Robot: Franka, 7 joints.
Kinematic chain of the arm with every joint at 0, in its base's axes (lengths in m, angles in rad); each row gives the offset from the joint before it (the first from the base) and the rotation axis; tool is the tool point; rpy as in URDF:
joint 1: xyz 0 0 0.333 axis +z
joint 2: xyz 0 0 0 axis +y
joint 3: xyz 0 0 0.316 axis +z
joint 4: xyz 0.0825 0 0 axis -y
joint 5: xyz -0.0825 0 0.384 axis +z
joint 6: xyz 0 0 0 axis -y
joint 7: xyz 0.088 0 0 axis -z
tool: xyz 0 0 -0.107 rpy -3.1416 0 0
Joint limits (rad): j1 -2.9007..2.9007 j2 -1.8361..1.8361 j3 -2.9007..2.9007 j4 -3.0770..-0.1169 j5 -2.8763..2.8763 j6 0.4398..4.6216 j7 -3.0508..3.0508
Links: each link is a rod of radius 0.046 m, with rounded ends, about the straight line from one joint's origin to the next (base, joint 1, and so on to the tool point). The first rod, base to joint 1, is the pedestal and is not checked.
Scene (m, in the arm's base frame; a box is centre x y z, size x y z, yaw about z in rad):
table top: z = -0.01
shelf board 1: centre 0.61 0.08 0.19 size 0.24 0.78 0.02 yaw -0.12
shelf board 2: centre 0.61 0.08 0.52 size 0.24 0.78 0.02 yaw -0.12
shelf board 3: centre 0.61 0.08 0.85 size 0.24 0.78 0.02 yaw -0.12
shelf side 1: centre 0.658 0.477 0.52 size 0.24 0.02 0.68 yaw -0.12
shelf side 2: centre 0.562 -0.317 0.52 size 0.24 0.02 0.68 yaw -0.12
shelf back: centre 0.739 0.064 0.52 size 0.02 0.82 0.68 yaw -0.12
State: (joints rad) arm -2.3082 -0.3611 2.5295 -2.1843 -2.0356 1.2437 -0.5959
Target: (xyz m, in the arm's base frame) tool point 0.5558 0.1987 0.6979
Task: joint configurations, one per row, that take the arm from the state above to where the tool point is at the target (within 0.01 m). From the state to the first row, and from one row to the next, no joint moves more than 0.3 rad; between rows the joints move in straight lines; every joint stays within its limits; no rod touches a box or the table.
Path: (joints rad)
1: -2.2386 -0.1158 2.6334 -2.4697 -1.8987 1.0198 -0.5959
2: -2.1689 0.1296 2.7373 -2.7550 -1.7617 0.7958 -0.5959
3: -2.1212 0.1836 2.7879 -2.5313 -1.8503 0.8619 -0.5959
4: -2.0735 0.2376 2.8385 -2.3075 -1.9388 0.9280 -0.5959
5: -2.0258 0.2915 2.8891 -2.0838 -2.0273 0.9941 -0.5959
6: -2.0943 0.0740 2.7618 -1.8751 -2.1076 1.1470 -0.5959
7: -2.1628 -0.1435 2.6345 -1.6664 -2.1879 1.2999 -0.5959

